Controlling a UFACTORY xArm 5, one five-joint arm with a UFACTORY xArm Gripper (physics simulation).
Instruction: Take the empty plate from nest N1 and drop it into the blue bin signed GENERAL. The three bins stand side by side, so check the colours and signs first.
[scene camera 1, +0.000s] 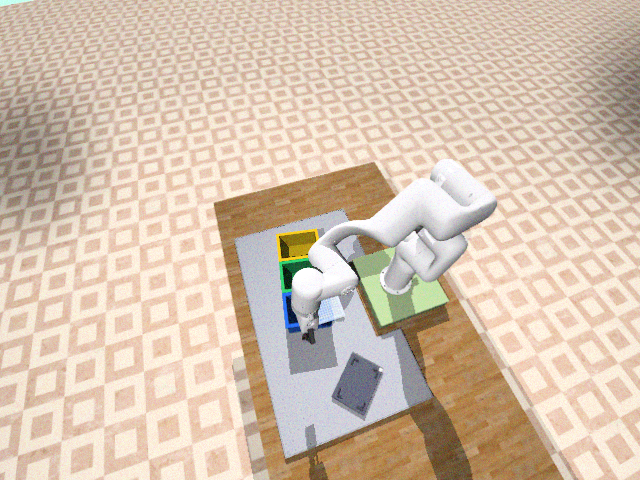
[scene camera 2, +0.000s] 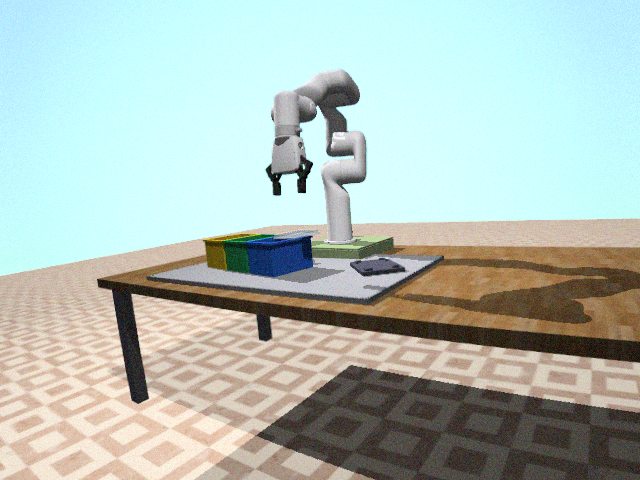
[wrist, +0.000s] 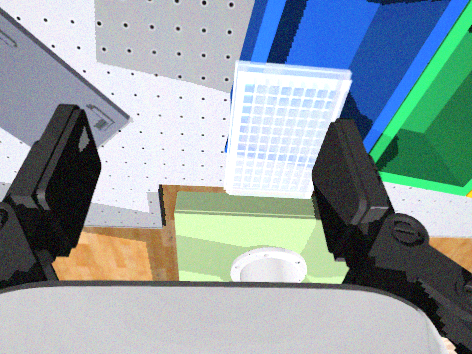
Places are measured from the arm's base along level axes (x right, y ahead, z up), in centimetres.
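Pixels of known places: gripper, fingertip midpoint: (scene camera 2: 289, 194) (wrist: 210, 141); arm's base, link origin: (scene camera 1: 395, 280) (scene camera 2: 340, 241) (wrist: 268, 268).
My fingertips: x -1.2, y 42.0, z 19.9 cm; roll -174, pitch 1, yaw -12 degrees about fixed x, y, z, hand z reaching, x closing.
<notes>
Ahead of a thing's pixels: the offset from my fingertips to its middle. "*": to the spot under its first point. Level surfaces: height alone.
My gripper (scene camera 1: 308, 338) (scene camera 2: 289, 189) (wrist: 210, 141) is open and empty, high above the bins. The pale plate with a grid of wells {* dx +2.5, dy -12.3, dz -12.1 cm} (scene camera 1: 331, 308) (scene camera 2: 296, 234) (wrist: 281, 140) lies across the rim of the blue bin {dx +19.9, dy -10.4, dz -18.4 cm} (scene camera 1: 294, 328) (scene camera 2: 281, 258) (wrist: 265, 40), partly over its opening and partly sticking out on the robot base side. It is well below the fingers; in the wrist view it shows nearer the right finger. The dark grey nest {dx -21.9, dy -8.2, dz -22.5 cm} (scene camera 1: 357, 384) (scene camera 2: 377, 266) (wrist: 40, 85) holds no plate. Bin signs and the nest's label are not readable.
The green bin (scene camera 1: 281, 276) (scene camera 2: 236, 257) (wrist: 425, 184) stands against the blue one, and the yellow bin (scene camera 1: 297, 235) (scene camera 2: 215, 255) stands beyond it. All stand on a grey perforated board {dz -23.4 cm} (scene camera 1: 268, 392) (scene camera 2: 330, 289) (wrist: 175, 125). The arm's base stands on a green block (scene camera 1: 382, 317) (scene camera 2: 336, 251) (wrist: 215, 240).
</notes>
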